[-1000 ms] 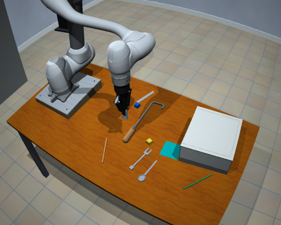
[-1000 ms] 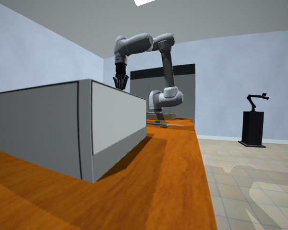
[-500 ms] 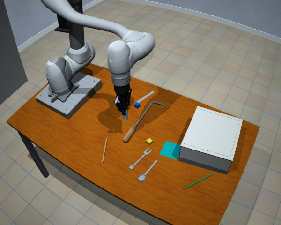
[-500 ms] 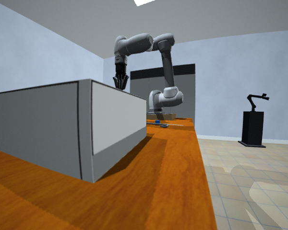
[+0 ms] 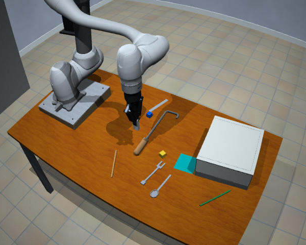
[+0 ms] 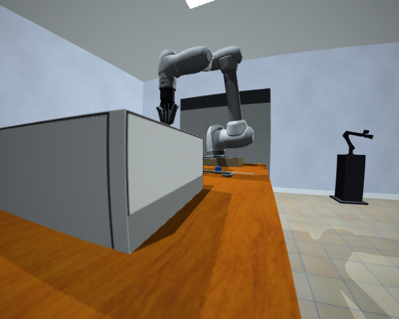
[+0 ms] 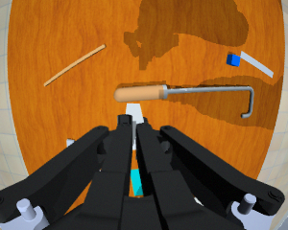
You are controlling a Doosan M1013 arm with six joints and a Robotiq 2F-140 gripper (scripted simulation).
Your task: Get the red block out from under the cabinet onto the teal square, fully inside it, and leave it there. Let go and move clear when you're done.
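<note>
My hand is 190 mm above the yellow cube, 120 mm short of it and 30 mm to the right of it. The rest, counted from my hand: hook tool 190 mm below, 160 mm to the left, 30 mm ahead; wooden stick 200 mm below, 140 mm to the right, 70 mm behind; fork tool 200 mm below, 130 mm ahead, 90 mm to the right.
</note>
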